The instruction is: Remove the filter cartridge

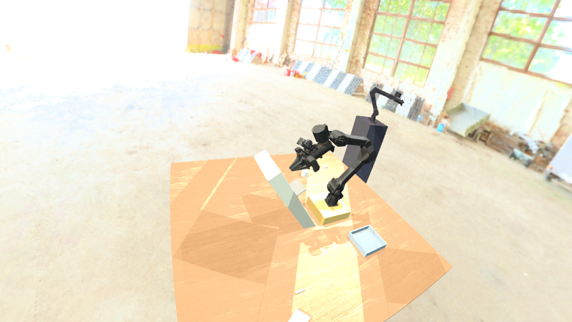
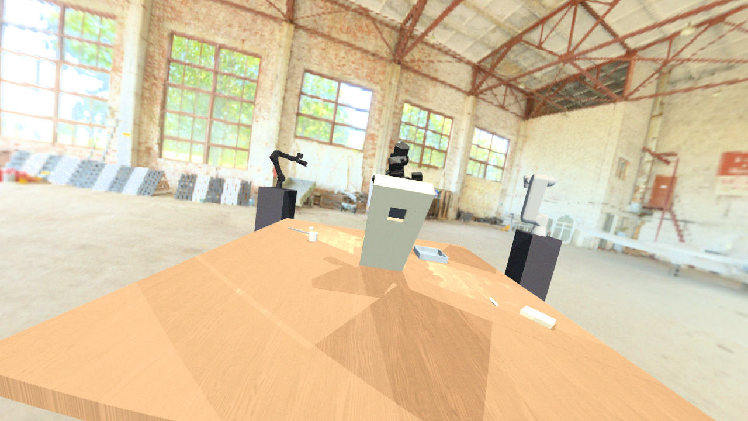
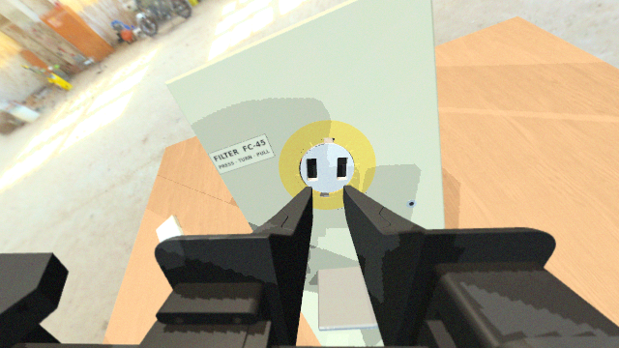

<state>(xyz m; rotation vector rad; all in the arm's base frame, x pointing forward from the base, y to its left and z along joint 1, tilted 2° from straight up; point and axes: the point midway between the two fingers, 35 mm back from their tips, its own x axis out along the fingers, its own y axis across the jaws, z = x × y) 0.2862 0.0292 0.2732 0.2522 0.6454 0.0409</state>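
Now: the white round filter cartridge 40 mm ahead of my gripper tip and 40 mm below it. Round my gripper tip: pale block: 90 mm ahead, 520 mm to the left, 310 mm below; small white stick: 30 mm ahead, 400 mm to the left, 310 mm below; tray: 400 mm behind, 240 mm to the left, 300 mm below.
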